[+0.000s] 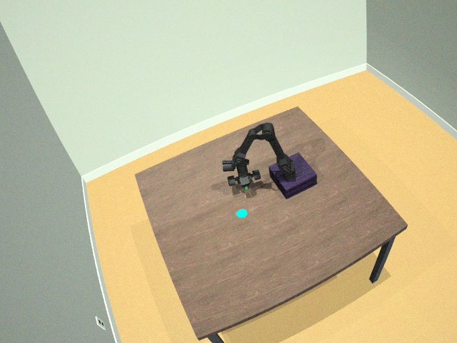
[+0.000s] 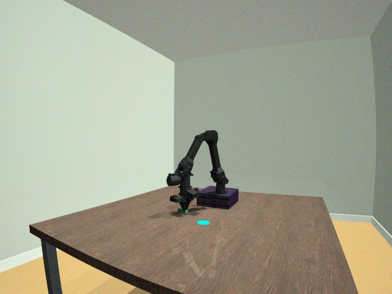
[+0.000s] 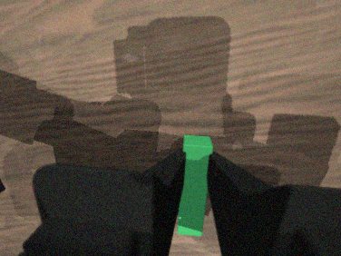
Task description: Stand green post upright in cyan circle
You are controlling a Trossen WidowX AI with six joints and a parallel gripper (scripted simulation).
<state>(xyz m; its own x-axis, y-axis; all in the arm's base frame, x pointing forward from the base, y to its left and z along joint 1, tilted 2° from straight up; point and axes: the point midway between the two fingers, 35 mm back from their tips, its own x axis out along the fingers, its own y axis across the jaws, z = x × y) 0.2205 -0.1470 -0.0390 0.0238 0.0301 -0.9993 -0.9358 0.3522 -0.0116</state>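
Right now my gripper tip is 150 mm to the right of the cyan circle, 120 mm short of it and 10 mm above it. Round my gripper tip: green post 20 mm to the right, 10 mm behind.
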